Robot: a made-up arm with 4 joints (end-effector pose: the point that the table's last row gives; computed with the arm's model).
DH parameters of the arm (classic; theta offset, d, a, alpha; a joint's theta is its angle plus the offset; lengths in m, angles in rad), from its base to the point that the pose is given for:
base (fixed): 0 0 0 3.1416
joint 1: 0 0.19 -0.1 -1.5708
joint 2: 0 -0.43 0.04 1.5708
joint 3: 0 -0.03 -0.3 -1.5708
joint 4: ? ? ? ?
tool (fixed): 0 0.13 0 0
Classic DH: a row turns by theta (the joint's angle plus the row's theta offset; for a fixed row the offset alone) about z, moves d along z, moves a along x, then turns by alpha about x.
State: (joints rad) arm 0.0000 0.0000 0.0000 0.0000
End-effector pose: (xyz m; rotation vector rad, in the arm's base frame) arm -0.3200 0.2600 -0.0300 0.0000 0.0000 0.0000
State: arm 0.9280 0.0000 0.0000 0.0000
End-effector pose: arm 0.0163 0.4120 -0.0300 0.0000 0.0000 -0.9280
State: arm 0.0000 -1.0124 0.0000 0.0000
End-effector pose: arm -0.0809 0.2600 0.0814 0.0000 1.0124 0.0000
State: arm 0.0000 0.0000 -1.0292 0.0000
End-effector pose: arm -0.0484 0.1196 -0.0300 0.0000 0.0000 1.0292
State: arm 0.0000 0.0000 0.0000 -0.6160
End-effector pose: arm -0.2522 0.2600 -0.0770 0.0000 0.6160 0.0000
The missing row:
joint 4: 0 0.17 0.04 -1.5708
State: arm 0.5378 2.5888 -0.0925 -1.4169
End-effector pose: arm 0.1148 0.2173 -0.2561 -0.4020 -1.1195 -0.5149
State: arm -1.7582 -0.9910 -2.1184 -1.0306
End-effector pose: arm -0.3875 0.0300 -0.3838 0.7973 -0.6062 -1.8248
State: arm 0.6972 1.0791 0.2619 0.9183
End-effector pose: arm -0.0721 0.5351 -0.4498 -0.6766 -1.9372 -0.7524
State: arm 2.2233 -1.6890 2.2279 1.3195
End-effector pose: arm 0.6971 -0.5095 -0.3603 -0.9374 2.4247 -1.2003
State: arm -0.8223 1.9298 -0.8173 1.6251
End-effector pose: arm -0.0757 -0.0835 -0.3353 -0.7944 2.2168 -0.7450
